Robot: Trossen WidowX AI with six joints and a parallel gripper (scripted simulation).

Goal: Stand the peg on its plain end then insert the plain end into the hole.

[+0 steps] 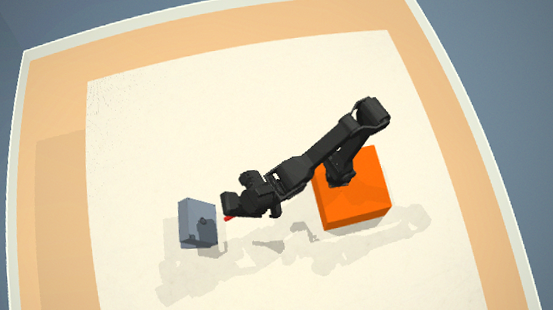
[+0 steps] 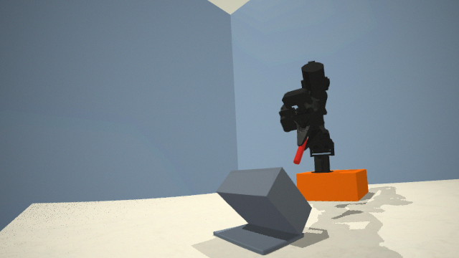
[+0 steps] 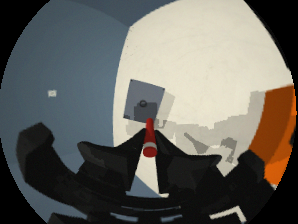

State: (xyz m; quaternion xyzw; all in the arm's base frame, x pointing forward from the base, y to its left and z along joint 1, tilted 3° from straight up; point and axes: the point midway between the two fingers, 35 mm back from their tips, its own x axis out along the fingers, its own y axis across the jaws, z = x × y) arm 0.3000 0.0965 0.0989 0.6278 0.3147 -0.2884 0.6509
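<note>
The grey sloped panel lies 12 cm ahead of my gripper tip, 2 cm to the right of it and 10 cm below it. From my gripper tip the other things lie so: red peg (1 cm behind, 1 cm above); then grey foot plate (14 cm ahead, 2 cm to the right, 16 cm below).
</note>
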